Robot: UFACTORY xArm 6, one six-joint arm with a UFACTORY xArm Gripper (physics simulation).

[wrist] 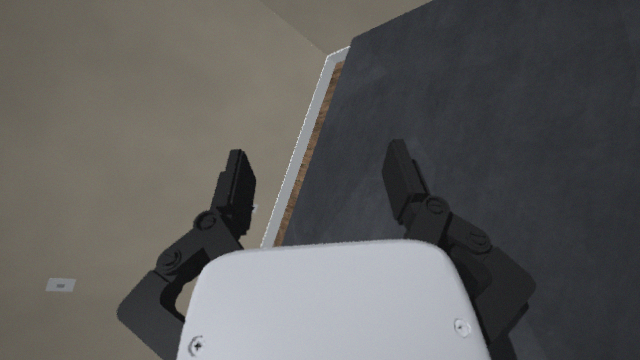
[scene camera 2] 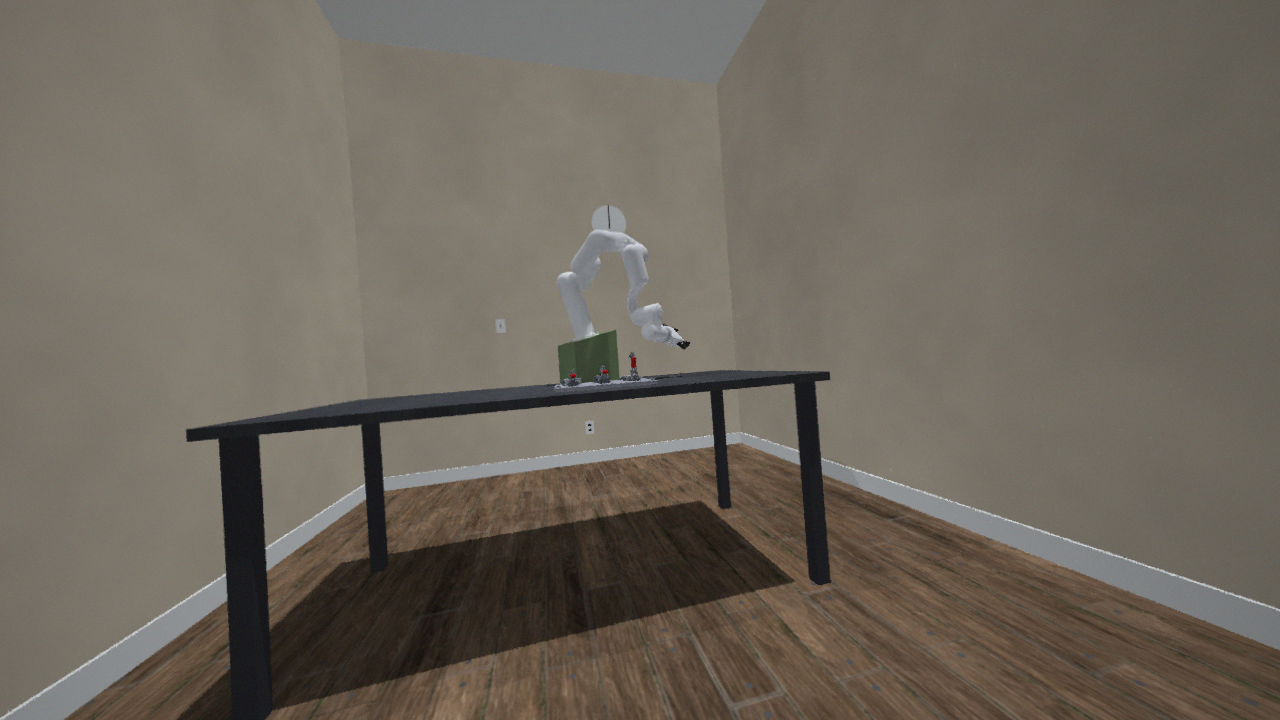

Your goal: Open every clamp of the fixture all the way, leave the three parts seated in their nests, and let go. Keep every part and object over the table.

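Seen in the pictures: gripper, fingertip midpoint: (wrist: 317, 160) (scene camera 2: 682, 338); arm's base, origin of the base link: (scene camera 2: 585, 338).
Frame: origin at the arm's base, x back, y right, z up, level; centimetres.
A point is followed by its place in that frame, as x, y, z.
Observation:
The fixture is a light plate (scene camera 2: 586, 385) @(-51.5, 11.8, -19.7) on the table, small and far off in the scene view. Three grey clamps with red handles stand on it: a left clamp (scene camera 2: 571, 378) @(-38.1, 14.4, -17.3), a middle clamp (scene camera 2: 604, 374) @(-39.8, 2.7, -16.8) and a right clamp (scene camera 2: 633, 367) @(-48.3, -6.5, -14.9). The right clamp's red handle stands upright and tall; the left and middle ones sit lower. The parts in their nests are too small to make out. My gripper (scene camera 2: 684, 344) @(-13.3, -43.8, -3.3) (wrist: 317, 160) @(-13.3, -43.8, -3.3) is open and empty, above the table and to the right of the fixture. The fixture does not show in the wrist view.
The dark table (scene camera 2: 447, 404) @(-57.9, 53.3, -21.2) (wrist: 475, 100) @(-14.7, -57.4, -21.2) carries the fixture. A green panel (scene camera 2: 588, 356) @(-10.9, 1.7, -9.1) stands behind the fixture, at the base of the white arm (scene camera 2: 633, 264) @(-31.4, -15.3, 27.0). In the wrist view the table edge runs between my fingers, with wall and floor beyond it.

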